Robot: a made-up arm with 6 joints. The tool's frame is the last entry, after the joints. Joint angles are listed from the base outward.
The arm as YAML. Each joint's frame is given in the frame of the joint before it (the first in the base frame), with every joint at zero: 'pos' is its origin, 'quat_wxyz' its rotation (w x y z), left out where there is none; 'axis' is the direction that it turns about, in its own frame. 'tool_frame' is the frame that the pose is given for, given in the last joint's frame.
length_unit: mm
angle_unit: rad
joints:
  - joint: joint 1
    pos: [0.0, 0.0, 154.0]
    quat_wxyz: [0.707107, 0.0, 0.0, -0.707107]
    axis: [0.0, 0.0, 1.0]
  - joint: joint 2
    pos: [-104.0, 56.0, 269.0]
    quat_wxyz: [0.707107, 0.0, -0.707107, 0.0]
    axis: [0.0, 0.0, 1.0]
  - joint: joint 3
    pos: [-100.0, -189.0, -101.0]
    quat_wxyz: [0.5, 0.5, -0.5, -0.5]
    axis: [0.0, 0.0, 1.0]
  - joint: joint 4
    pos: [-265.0, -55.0, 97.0]
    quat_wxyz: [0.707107, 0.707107, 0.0, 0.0]
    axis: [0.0, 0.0, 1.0]
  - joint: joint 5
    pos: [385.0, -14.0, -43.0]
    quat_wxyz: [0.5, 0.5, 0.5, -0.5]
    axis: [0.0, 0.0, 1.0]
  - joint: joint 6
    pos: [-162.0, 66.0, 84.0]
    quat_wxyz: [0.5, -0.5, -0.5, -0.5]
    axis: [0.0, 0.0, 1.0]
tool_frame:
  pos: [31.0, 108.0, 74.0]
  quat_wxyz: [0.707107, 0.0, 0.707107, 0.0]
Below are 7 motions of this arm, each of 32 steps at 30 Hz.
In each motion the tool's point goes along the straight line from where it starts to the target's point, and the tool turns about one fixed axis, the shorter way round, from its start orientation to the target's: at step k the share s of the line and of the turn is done. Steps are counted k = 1, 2, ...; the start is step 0. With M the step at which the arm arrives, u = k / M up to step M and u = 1 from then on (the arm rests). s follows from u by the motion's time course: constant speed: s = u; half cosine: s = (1 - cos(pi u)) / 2; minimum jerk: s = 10 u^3 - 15 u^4 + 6 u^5.
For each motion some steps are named. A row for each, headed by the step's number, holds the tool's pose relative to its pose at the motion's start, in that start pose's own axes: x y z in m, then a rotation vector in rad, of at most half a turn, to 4 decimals.
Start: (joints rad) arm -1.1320 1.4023 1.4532 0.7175 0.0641 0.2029
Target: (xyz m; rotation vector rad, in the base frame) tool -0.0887 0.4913 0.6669 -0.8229 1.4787 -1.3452
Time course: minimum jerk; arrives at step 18
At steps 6, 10, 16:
6: 0.0040 -0.0091 -0.0148 0.0083 -0.0094 0.0340
10: 0.0116 -0.0261 -0.0425 0.0240 -0.0269 0.0977
16: 0.0191 -0.0428 -0.0696 0.0392 -0.0441 0.1601

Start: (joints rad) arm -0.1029 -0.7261 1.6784 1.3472 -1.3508 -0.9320
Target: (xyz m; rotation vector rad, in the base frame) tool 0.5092 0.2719 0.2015 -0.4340 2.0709 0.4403
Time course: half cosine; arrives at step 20
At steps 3, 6, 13, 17, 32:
3: -0.0101 0.0217 0.0026 0.0175 -0.0140 -0.0297
6: -0.0380 0.0820 0.0097 0.0660 -0.0529 -0.1122
13: -0.1342 0.2892 0.0342 0.2328 -0.1865 -0.3957
17: -0.1745 0.3761 0.0445 0.3028 -0.2425 -0.5146
32: -0.1846 0.3978 0.0471 0.3203 -0.2565 -0.5443

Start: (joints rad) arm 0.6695 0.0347 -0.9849 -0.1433 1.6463 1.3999
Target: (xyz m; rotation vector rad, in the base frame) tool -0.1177 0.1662 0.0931 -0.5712 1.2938 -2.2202
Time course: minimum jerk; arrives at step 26
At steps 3, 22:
3: 0.0013 0.0011 -0.0038 0.0023 -0.0062 0.0018
22: 0.1009 0.0800 -0.2873 0.1772 -0.4724 0.1381

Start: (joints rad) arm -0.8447 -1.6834 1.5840 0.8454 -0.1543 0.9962
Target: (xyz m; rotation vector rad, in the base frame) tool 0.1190 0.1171 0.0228 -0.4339 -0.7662 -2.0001
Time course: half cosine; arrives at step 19
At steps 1, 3, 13, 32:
1: 0.0034 -0.0031 0.0015 0.0000 -0.0011 0.0086
3: 0.0299 -0.0272 0.0132 0.0004 -0.0094 0.0763
13: 0.3843 -0.3488 0.1696 0.0045 -0.1207 0.9791
32: 0.4969 -0.4510 0.2192 0.0058 -0.1560 1.2659

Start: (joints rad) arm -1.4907 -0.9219 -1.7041 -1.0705 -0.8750 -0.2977
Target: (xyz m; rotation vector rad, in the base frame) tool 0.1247 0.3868 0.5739 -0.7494 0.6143 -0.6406
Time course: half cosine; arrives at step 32
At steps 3, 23, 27, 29, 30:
3: 0.0008 -0.0027 0.0017 0.0030 0.0018 0.0119
23: 0.0306 -0.1024 0.0640 0.1128 0.0681 0.4509
27: 0.0352 -0.1179 0.0737 0.1299 0.0784 0.5192
29: 0.0366 -0.1226 0.0766 0.1351 0.0815 0.5399
30: 0.0370 -0.1241 0.0775 0.1367 0.0825 0.5465

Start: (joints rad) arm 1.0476 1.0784 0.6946 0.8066 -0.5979 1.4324
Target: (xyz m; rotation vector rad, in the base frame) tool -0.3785 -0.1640 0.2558 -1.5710 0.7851 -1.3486
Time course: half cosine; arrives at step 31
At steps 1, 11, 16, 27, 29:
1: 0.0000 0.0000 0.0010 -0.0002 0.0035 0.0004
11: -0.0042 -0.0048 0.1051 -0.0227 0.3792 0.0390
16: -0.0080 -0.0090 0.1974 -0.0427 0.7119 0.0732
27: -0.0145 -0.0164 0.3605 -0.0779 1.3003 0.1336
29: -0.0150 -0.0169 0.3719 -0.0804 1.3413 0.1379

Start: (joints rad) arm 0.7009 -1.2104 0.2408 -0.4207 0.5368 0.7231
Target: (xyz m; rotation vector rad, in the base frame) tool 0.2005 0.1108 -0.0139 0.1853 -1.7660 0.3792
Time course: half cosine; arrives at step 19
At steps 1, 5, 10, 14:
1: 0.0010 0.0013 -0.0018 0.0003 -0.0047 -0.0032
5: 0.0247 0.0305 -0.0423 0.0068 -0.1123 -0.0760
10: 0.0828 0.1025 -0.1419 0.0229 -0.3767 -0.2550
14: 0.1283 0.1588 -0.2199 0.0355 -0.5837 -0.3951

